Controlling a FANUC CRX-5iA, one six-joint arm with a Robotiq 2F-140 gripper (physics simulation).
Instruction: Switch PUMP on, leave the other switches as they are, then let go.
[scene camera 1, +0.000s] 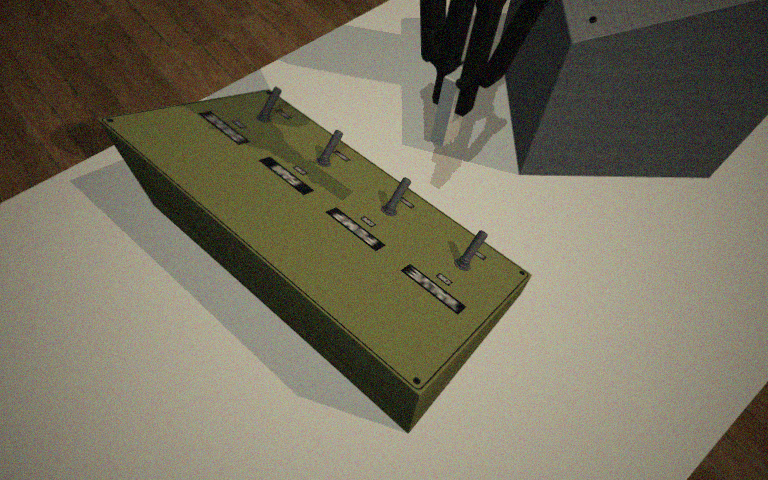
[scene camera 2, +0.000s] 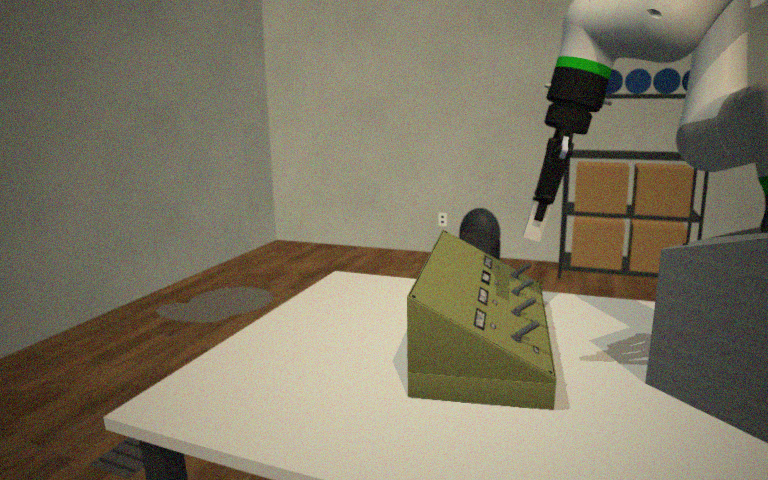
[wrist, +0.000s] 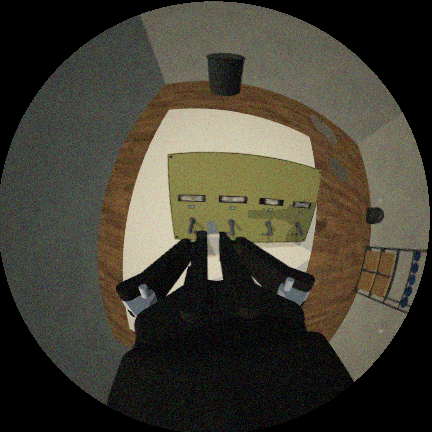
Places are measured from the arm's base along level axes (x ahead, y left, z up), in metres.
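Pixels of known places: gripper, fingertip midpoint: (scene camera 1: 443, 138) (scene camera 2: 530, 238) (wrist: 211, 229).
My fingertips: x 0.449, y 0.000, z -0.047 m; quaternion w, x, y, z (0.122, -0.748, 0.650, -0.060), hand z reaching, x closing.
Ahead of a thing's pixels: the offset from my fingertips to its middle. Level surfaces: height alone.
An olive green sloped switch box {dx +0.102, dy -0.103, dz -0.194 m} (scene camera 1: 317, 237) (scene camera 2: 453, 345) (wrist: 245, 172) stands on the table. Four grey toggle levers stand in a row near its low edge: one {dx +0.027, dy -0.290, dz -0.146 m} (scene camera 1: 269, 104) (wrist: 299, 229), a second {dx +0.017, dy -0.171, dz -0.146 m} (scene camera 1: 330, 148) (wrist: 269, 228), a third {dx +0.006, dy -0.051, dz -0.146 m} (scene camera 1: 397, 196) (wrist: 231, 227) and a fourth {dx -0.004, dy +0.069, dz -0.146 m} (scene camera 1: 472, 249) (wrist: 192, 225). In scene camera 1 all four slant alike, to the upper right. The blurred name plates cannot be read, so I cannot tell which is PUMP. My gripper (scene camera 1: 451, 108) (scene camera 2: 534, 229) (wrist: 211, 229) is shut and empty, raised above and apart from the levers.
A grey block (scene camera 1: 640, 107) (scene camera 2: 713, 316) stands beside the box on the white table {dz -0.260 m} (scene camera 1: 169, 362) (scene camera 2: 271, 390). A dark bin (wrist: 225, 75) stands on the floor beyond the table. A shelf rack (scene camera 2: 628, 215) with brown boxes stands at the back wall.
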